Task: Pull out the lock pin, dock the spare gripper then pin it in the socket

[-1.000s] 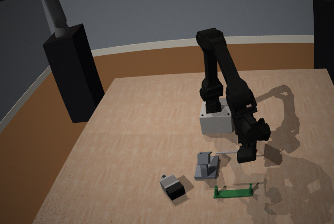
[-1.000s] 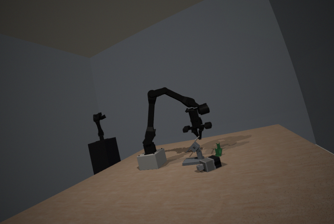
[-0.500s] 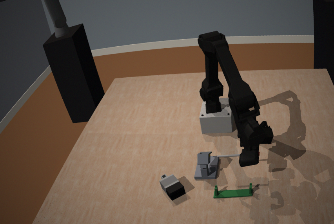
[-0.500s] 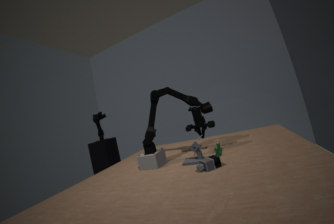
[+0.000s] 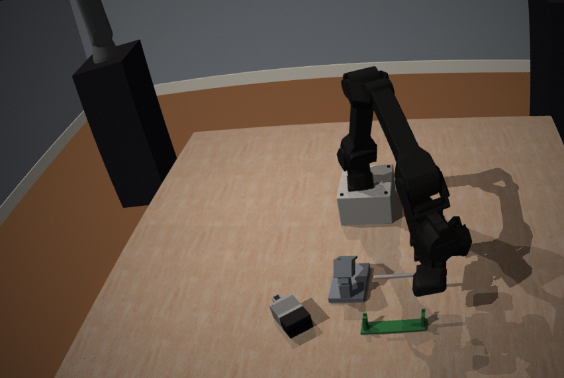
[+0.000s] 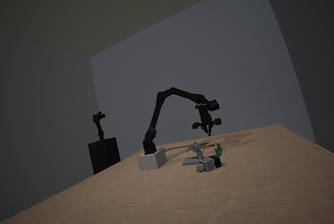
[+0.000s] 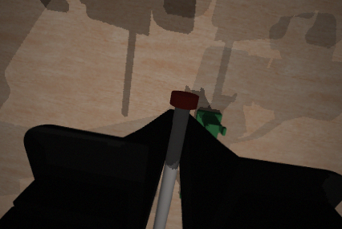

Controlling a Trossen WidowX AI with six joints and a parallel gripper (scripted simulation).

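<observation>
My gripper tip is now 3 cm short of the green cradle, 9 cm to the left of it and 7 cm above it. Also, from my gripper tip: grey mount: 10 cm behind, 18 cm to the right, 4 cm below; then spare gripper: 3 cm behind, 32 cm to the right, 7 cm below.
</observation>
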